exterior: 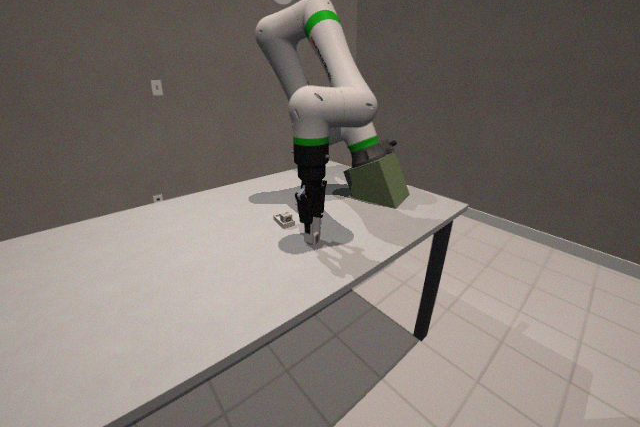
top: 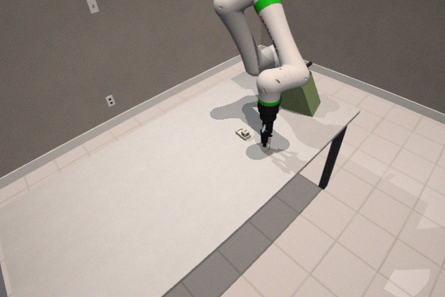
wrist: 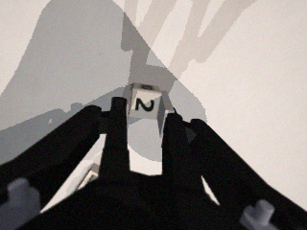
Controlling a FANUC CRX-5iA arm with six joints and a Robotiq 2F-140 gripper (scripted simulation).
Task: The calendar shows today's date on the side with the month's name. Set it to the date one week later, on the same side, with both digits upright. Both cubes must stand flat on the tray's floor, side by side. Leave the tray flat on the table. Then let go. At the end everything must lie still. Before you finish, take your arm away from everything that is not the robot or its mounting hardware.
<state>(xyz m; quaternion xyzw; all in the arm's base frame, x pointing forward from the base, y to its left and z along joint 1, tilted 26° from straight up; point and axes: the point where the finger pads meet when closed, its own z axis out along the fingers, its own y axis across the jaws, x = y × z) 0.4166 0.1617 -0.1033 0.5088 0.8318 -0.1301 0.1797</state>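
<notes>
My hand is 3 cm above the white calendar cube.
</notes>
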